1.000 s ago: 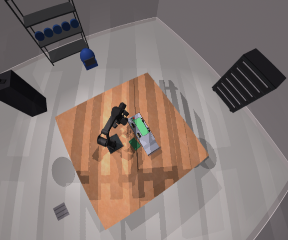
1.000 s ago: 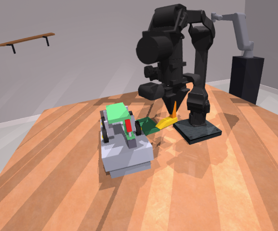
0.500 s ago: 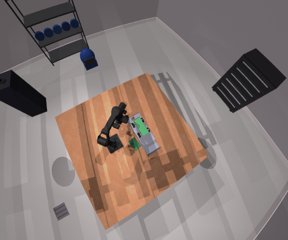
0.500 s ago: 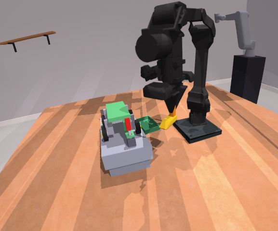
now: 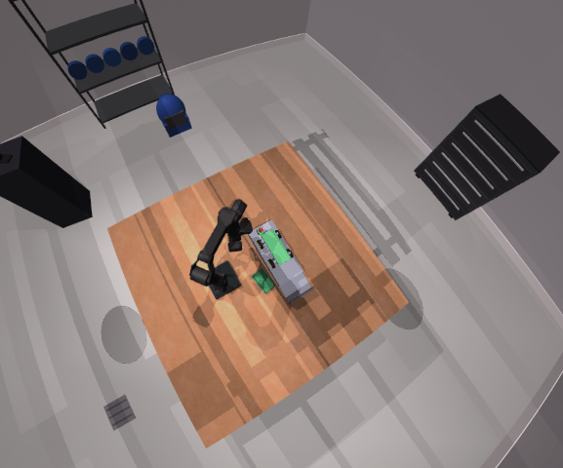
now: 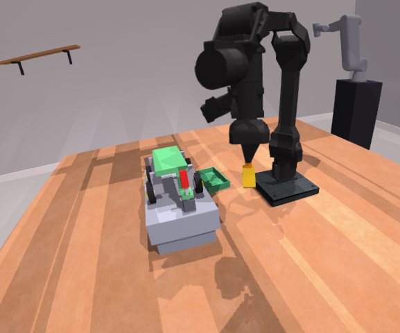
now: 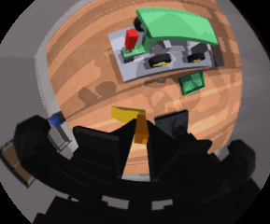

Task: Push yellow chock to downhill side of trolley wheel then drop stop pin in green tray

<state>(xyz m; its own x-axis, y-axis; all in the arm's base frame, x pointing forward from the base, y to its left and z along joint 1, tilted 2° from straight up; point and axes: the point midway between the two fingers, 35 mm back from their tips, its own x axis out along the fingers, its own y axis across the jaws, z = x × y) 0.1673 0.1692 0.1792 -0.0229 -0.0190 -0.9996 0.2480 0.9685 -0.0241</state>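
The green-topped trolley lies 17 cm ahead of my gripper tip, 11 cm to the right of it and 6 cm below it. Also, from my gripper tip: yellow chock (2 cm to the left, 1 cm below); red-headed stop pin (13 cm ahead, 4 cm below).
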